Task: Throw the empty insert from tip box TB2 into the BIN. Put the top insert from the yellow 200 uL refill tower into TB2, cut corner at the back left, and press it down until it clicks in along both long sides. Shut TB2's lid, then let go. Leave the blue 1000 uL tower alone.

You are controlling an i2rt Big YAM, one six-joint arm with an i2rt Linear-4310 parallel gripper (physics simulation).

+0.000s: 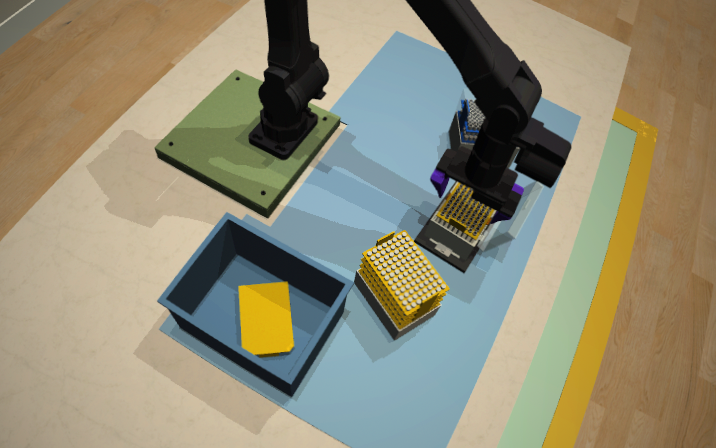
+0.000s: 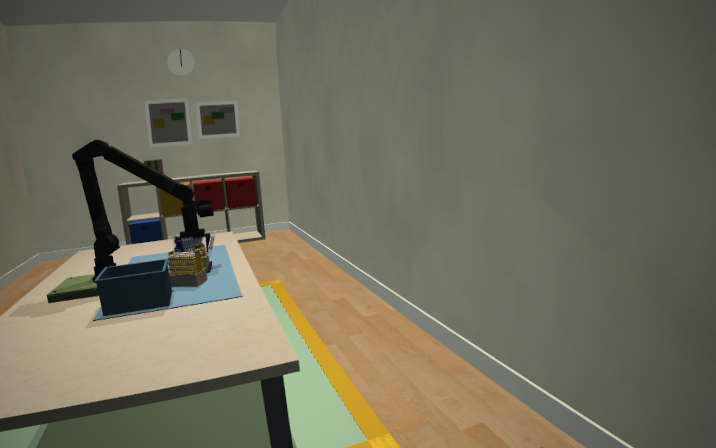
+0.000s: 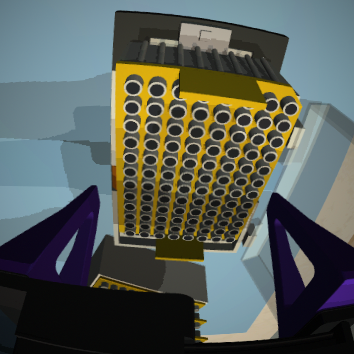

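Observation:
TB2 point(image 1: 459, 257) point(image 3: 150, 26) stands with a yellow insert point(image 1: 464, 209) point(image 3: 192, 162) over its opening. Ribbing shows under the insert's end edges; whether it is clicked in is unclear, and I cannot make out its cut corner for sure. TB2's clear lid point(image 1: 520, 220) point(image 3: 313, 125) is open to the right. My gripper point(image 1: 475, 198) point(image 3: 184, 197) is open over TB2, one purple finger apart on each side. The yellow tower point(image 1: 403, 272) point(image 2: 184, 264) holds stacked inserts with white-looking tops. A plain yellow insert point(image 1: 265, 316) lies in the BIN point(image 1: 204, 266) point(image 2: 134, 290).
The blue tower point(image 1: 465, 128) stands behind TB2, partly hidden by the arm. The yellow tower stands between the BIN and TB2. The green base plate point(image 1: 211, 124) point(image 2: 71, 289) carries the arm at the left. A blue mat point(image 1: 417, 390) lies under the boxes.

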